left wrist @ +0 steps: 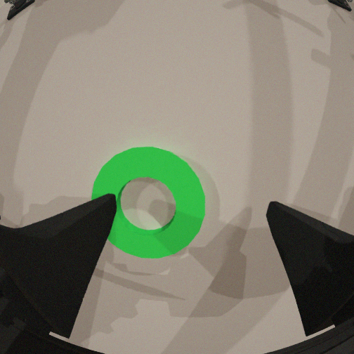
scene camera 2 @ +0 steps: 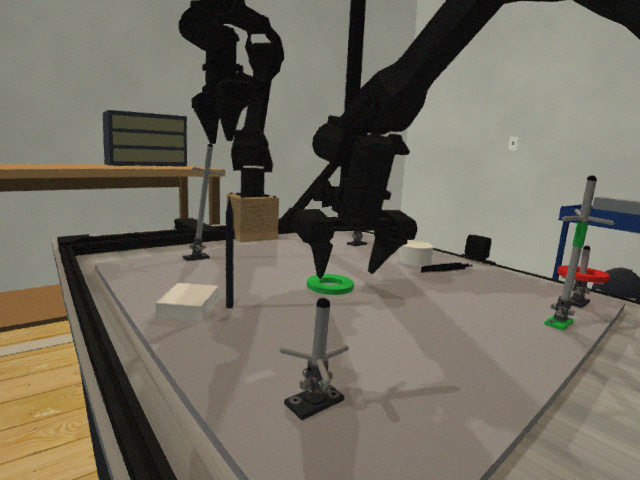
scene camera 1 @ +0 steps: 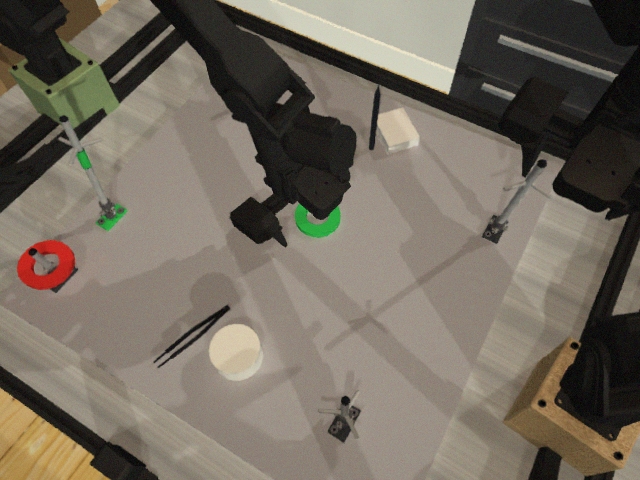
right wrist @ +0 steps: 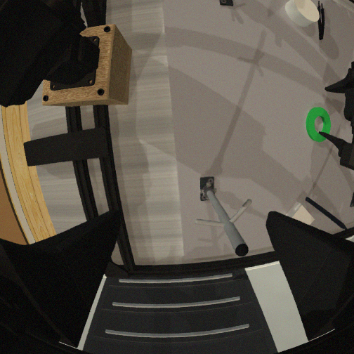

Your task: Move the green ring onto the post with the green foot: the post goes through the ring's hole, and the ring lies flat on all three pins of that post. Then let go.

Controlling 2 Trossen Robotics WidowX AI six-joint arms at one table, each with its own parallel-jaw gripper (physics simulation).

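Seen in the pictures: left gripper, fingertip midpoint: [scene camera 2: 345, 275] [scene camera 1: 306, 225]; right gripper, fingertip midpoint: [scene camera 2: 220, 142]; left arm's base, link origin: [scene camera 1: 53, 66]; right arm's base, link origin: [scene camera 2: 252, 195] [scene camera 1: 594, 397].
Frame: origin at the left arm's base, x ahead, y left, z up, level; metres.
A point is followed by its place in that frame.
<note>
The green ring [scene camera 1: 317, 230] {x 0.499, y 0.053, z -0.076 m} [scene camera 2: 330, 290] {x 0.453, y 0.095, z -0.078 m} [left wrist: 190, 200] [right wrist: 310, 125] lies flat on the mat. My left gripper [scene camera 1: 305, 227] {x 0.483, y 0.047, z -0.070 m} [scene camera 2: 346, 274] {x 0.483, y 0.047, z -0.070 m} [left wrist: 194, 206] is open and empty, pointing down low over the ring. In the left wrist view the left-hand fingertip overlaps the ring's left side, and the other fingertip is off to the right of the ring. The post with the green foot [scene camera 1: 94, 178] {x 0.229, y -0.108, z 0.004 m} [scene camera 2: 572, 268] {x 0.223, y -0.105, z -0.005 m} stands at the left in scene camera 1, with a green band below its pins and no ring on it. My right gripper [scene camera 2: 221, 141] {x 0.759, y 0.159, z 0.127 m} [right wrist: 195, 219] is open and empty, high near a black-footed post [scene camera 1: 516, 198] {x 0.715, y 0.199, z 0.034 m} [right wrist: 218, 208].
A red ring [scene camera 1: 64, 263] {x 0.274, y -0.217, z -0.035 m} [scene camera 2: 599, 276] {x 0.225, y -0.215, z -0.031 m} is around a shorter post near the green-footed one. Another post [scene camera 1: 345, 413] {x 0.696, y -0.142, z -0.030 m} stands at the bottom in scene camera 1. A white cylinder [scene camera 1: 235, 348] {x 0.535, y -0.161, z -0.049 m}, tweezers [scene camera 1: 192, 334] {x 0.462, y -0.178, z -0.082 m}, a white block [scene camera 1: 397, 129] {x 0.488, y 0.282, z -0.064 m} and a dark upright rod [scene camera 1: 374, 118] {x 0.470, y 0.234, z -0.009 m} are around the mat.
</note>
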